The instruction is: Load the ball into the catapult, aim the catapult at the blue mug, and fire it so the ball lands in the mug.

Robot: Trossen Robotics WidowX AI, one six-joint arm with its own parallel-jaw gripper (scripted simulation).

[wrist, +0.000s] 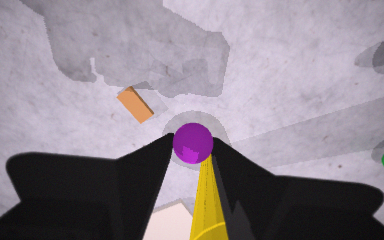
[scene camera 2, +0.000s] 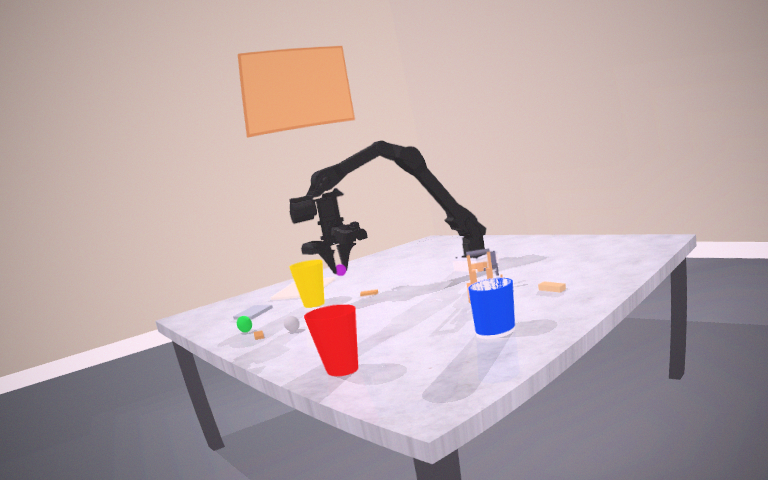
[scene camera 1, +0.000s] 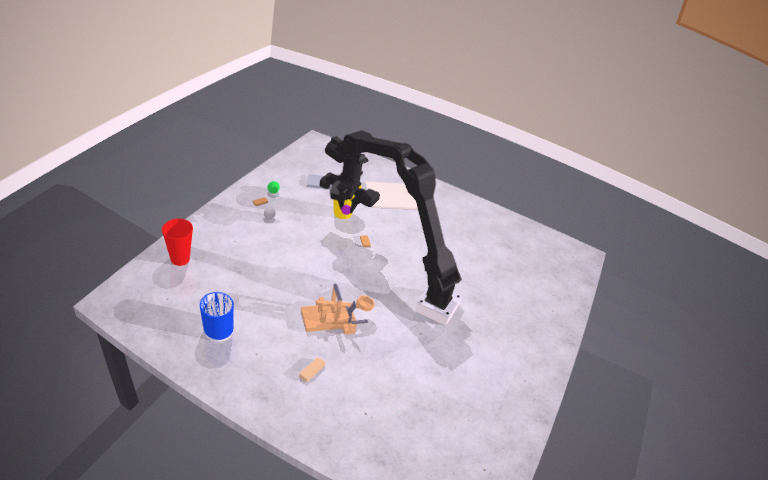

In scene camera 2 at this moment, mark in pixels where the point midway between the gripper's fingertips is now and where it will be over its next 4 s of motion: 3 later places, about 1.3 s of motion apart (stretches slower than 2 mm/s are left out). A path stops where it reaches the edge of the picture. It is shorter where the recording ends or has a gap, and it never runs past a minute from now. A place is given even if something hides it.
My gripper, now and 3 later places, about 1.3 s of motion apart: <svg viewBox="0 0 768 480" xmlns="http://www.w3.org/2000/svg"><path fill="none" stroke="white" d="M340 272L395 255L474 249L474 229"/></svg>
